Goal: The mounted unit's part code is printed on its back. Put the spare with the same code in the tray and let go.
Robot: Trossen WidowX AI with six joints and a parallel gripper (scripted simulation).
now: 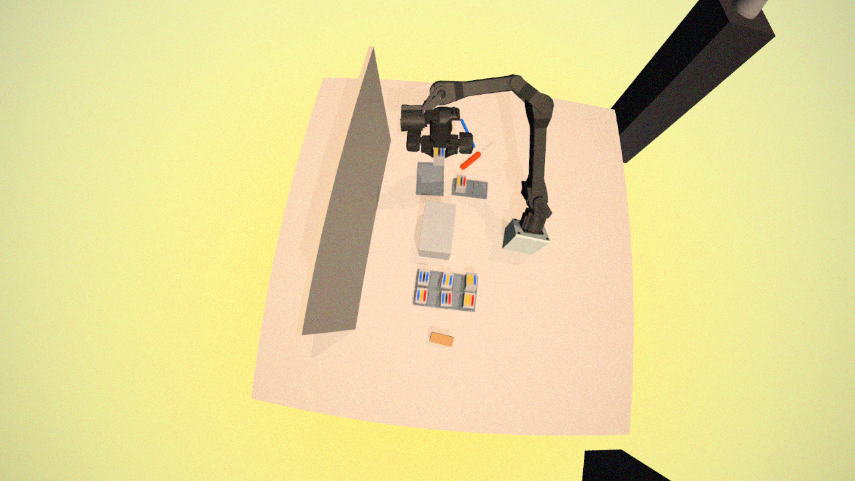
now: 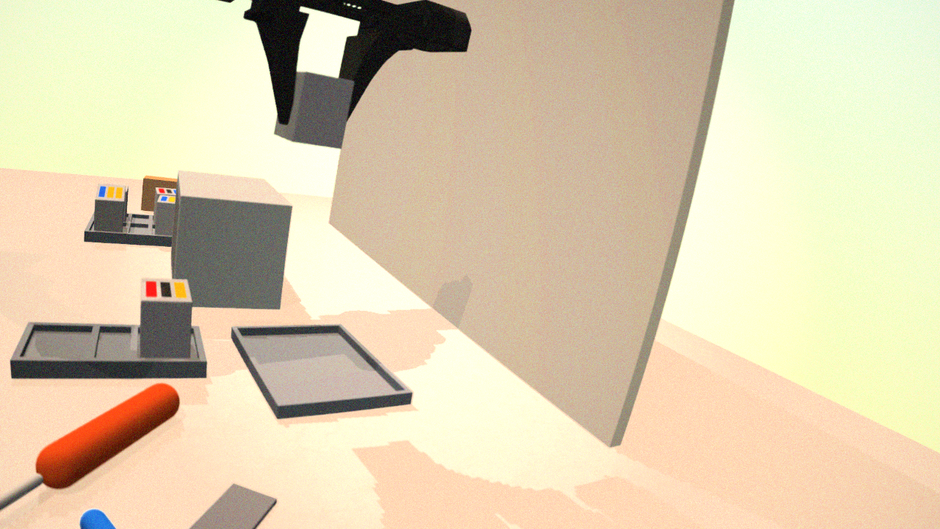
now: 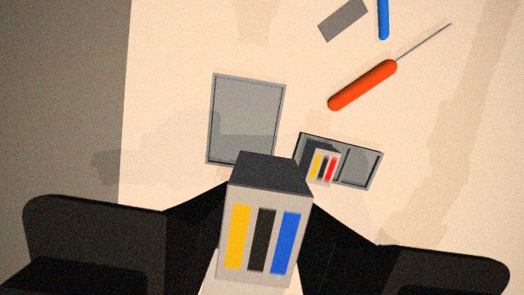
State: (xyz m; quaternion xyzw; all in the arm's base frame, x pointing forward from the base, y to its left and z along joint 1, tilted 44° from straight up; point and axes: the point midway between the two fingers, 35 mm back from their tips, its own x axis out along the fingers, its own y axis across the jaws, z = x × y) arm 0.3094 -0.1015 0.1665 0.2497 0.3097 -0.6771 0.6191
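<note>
Now: the grey tray 3 cm ahead of my gripper tip, 1 cm to the right of it and 17 cm below it. Also, from my gripper tip: rack 12 cm behind, 2 cm to the left, 17 cm below; then wall panel 21 cm ahead, 19 cm to the left, 5 cm above; then mounted unit 2 cm behind, 21 cm to the left, 12 cm below.
</note>
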